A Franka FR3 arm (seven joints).
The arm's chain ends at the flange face. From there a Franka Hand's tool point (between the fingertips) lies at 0.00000 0.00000 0.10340 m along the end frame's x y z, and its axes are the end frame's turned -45 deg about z.
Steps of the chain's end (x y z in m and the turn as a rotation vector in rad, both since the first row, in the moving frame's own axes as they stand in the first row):
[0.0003 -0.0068 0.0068 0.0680 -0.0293 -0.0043]
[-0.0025 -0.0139 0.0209 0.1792 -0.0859 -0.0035]
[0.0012 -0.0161 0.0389 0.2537 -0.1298 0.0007]
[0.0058 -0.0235 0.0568 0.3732 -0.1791 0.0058]
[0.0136 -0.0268 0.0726 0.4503 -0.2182 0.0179]
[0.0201 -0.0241 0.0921 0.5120 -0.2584 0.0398]
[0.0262 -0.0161 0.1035 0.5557 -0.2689 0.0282]
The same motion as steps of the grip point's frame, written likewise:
[0.0078 -0.0117 0.0065 0.0688 0.0274 -0.0043]
[0.0148 -0.0309 0.0189 0.1875 0.0660 -0.0035]
[0.0212 -0.0382 0.0347 0.2712 0.0876 0.0007]
[0.0346 -0.0517 0.0481 0.3905 0.1372 0.0058]
[0.0453 -0.0560 0.0599 0.4727 0.1641 0.0179]
[0.0499 -0.0557 0.0756 0.5448 0.1793 0.0398]
[0.0504 -0.0491 0.0844 0.5831 0.2028 0.0282]

